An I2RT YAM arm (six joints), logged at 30 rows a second.
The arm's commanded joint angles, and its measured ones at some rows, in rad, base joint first. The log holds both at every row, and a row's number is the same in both.
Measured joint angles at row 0:
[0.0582, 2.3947, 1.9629, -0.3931, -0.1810, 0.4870]
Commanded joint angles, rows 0 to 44:
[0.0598, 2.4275, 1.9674, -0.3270, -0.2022, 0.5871]
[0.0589, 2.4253, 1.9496, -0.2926, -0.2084, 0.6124]
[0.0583, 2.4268, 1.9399, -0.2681, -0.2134, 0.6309]
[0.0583, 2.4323, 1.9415, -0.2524, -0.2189, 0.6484]
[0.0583, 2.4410, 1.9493, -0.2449, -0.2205, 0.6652]
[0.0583, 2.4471, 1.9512, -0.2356, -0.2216, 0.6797]
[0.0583, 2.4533, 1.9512, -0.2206, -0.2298, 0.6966]
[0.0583, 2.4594, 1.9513, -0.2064, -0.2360, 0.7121]
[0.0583, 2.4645, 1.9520, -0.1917, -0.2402, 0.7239]
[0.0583, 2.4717, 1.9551, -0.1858, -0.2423, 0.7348]
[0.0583, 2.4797, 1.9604, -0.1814, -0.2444, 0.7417]
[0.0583, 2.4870, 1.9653, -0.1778, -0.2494, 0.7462]
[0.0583, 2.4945, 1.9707, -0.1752, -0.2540, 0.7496]
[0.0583, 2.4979, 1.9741, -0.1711, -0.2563, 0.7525]
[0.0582, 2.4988, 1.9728, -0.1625, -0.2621, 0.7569]
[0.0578, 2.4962, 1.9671, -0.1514, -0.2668, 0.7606]
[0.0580, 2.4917, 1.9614, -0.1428, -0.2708, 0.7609]
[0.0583, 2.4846, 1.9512, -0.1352, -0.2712, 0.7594]
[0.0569, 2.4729, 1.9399, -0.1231, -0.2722, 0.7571]
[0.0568, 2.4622, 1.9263, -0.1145, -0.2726, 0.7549]
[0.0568, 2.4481, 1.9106, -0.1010, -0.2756, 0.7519]
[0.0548, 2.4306, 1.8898, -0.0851, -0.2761, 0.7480]
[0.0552, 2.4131, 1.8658, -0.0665, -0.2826, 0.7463]
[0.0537, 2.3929, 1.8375, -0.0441, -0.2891, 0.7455]
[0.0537, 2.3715, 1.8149, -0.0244, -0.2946, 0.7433]
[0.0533, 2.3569, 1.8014, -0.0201, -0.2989, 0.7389]
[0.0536, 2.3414, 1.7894, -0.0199, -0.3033, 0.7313]
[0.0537, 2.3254, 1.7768, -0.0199, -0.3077, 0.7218]
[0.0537, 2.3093, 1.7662, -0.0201, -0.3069, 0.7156]
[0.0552, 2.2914, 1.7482, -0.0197, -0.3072, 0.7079]
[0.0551, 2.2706, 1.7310, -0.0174, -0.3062, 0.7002]
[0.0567, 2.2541, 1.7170, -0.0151, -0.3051, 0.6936]
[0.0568, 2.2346, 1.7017, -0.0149, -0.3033, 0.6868]
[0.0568, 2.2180, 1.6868, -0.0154, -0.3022, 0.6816]
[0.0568, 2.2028, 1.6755, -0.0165, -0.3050, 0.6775]
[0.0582, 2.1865, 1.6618, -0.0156, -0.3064, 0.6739]
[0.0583, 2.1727, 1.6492, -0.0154, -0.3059, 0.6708]
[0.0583, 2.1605, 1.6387, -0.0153, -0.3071, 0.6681]
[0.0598, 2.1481, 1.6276, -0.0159, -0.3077, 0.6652]
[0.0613, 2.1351, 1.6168, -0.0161, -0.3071, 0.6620]
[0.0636, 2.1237, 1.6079, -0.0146, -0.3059, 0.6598]
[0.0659, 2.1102, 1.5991, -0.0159, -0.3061, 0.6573]
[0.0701, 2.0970, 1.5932, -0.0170, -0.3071, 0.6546]
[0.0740, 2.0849, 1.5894, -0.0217, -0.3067, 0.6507]
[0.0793, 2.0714, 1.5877, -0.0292, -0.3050, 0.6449]
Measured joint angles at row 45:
[0.0624, 2.1273, 1.6012, -0.0326, -0.2996, 0.6724]
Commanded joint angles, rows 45 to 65:
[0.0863, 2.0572, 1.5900, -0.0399, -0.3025, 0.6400]
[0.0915, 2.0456, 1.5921, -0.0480, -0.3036, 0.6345]
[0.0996, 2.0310, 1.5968, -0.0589, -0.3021, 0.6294]
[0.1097, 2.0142, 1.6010, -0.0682, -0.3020, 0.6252]
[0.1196, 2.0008, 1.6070, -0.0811, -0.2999, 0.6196]
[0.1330, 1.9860, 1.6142, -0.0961, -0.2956, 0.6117]
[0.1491, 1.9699, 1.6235, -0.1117, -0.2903, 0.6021]
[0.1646, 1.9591, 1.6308, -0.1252, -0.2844, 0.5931]
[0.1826, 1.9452, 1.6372, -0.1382, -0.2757, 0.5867]
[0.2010, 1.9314, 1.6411, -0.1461, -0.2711, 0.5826]
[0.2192, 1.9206, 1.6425, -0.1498, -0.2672, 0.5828]
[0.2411, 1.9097, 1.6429, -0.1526, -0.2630, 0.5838]
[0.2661, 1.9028, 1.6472, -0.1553, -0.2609, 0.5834]
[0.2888, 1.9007, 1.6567, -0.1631, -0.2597, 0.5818]
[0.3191, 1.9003, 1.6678, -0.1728, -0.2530, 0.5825]
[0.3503, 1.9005, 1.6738, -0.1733, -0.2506, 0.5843]
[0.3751, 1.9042, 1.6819, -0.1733, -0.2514, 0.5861]
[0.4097, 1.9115, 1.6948, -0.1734, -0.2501, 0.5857]
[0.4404, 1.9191, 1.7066, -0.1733, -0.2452, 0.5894]
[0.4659, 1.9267, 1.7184, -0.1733, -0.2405, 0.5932]
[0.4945, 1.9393, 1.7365, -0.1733, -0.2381, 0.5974]
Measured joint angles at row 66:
[0.4423, 1.9274, 1.6863, -0.1558, -0.2539, 0.5991]
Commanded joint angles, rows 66 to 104:
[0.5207, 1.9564, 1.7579, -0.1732, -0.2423, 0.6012]
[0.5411, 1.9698, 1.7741, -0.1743, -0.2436, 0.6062]
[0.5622, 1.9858, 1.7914, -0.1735, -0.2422, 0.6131]
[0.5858, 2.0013, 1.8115, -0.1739, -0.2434, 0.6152]
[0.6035, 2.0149, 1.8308, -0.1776, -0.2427, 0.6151]
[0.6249, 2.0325, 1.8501, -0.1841, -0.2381, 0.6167]
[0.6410, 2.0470, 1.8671, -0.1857, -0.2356, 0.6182]
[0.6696, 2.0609, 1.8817, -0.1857, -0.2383, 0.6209]
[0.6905, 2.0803, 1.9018, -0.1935, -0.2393, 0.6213]
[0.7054, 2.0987, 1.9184, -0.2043, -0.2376, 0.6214]
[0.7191, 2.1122, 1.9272, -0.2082, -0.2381, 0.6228]
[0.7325, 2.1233, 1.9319, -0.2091, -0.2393, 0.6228]
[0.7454, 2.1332, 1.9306, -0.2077, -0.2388, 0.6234]
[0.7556, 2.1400, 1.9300, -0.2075, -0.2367, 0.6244]
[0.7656, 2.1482, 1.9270, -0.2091, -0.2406, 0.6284]
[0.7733, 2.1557, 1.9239, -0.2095, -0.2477, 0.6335]
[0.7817, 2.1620, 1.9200, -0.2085, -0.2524, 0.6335]
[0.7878, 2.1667, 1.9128, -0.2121, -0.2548, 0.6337]
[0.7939, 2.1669, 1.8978, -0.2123, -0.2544, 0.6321]
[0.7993, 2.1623, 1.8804, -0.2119, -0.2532, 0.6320]
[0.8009, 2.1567, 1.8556, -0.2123, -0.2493, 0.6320]
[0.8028, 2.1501, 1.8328, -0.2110, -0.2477, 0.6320]
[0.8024, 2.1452, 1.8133, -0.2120, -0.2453, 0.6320]
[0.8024, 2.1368, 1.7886, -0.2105, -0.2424, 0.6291]
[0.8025, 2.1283, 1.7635, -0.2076, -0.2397, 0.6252]
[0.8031, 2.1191, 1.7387, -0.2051, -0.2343, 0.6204]
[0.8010, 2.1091, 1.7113, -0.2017, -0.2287, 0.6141]
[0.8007, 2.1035, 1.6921, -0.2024, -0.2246, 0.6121]
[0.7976, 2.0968, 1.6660, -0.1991, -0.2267, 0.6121]
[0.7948, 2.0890, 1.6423, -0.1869, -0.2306, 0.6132]
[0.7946, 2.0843, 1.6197, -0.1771, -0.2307, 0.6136]
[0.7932, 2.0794, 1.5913, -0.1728, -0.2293, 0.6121]
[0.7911, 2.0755, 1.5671, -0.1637, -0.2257, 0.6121]
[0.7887, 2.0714, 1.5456, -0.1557, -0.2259, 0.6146]
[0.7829, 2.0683, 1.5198, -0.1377, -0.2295, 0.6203]
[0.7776, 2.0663, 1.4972, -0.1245, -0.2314, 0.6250]
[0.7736, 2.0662, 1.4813, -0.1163, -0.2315, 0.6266]
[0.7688, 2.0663, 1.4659, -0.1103, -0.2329, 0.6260]
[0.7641, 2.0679, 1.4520, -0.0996, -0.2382, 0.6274]
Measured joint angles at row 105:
[0.7811, 2.1151, 1.4849, -0.1516, -0.2440, 0.6178]
